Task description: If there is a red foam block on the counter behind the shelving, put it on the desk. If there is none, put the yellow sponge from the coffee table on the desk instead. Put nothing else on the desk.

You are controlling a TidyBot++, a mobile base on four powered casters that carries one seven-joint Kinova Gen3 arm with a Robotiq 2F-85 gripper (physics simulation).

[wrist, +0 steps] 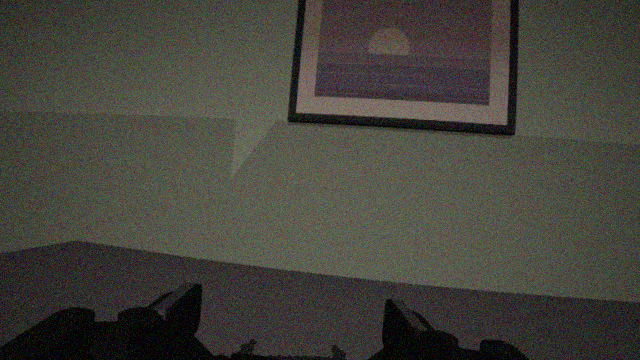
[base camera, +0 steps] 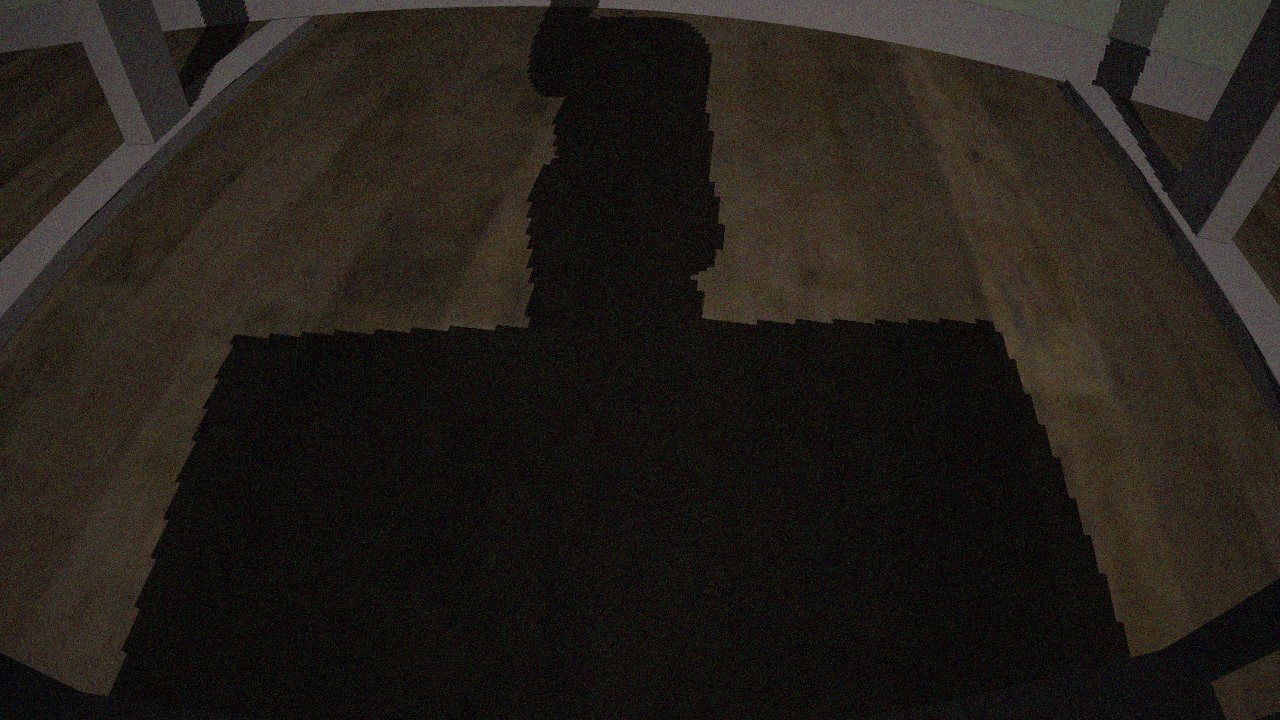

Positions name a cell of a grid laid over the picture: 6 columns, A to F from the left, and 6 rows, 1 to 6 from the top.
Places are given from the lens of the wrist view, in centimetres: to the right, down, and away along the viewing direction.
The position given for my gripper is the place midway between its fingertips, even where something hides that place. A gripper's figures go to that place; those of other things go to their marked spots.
my gripper (wrist: C6): -1, 6, 15
framed sunset picture (wrist: E2): 33, -26, 76
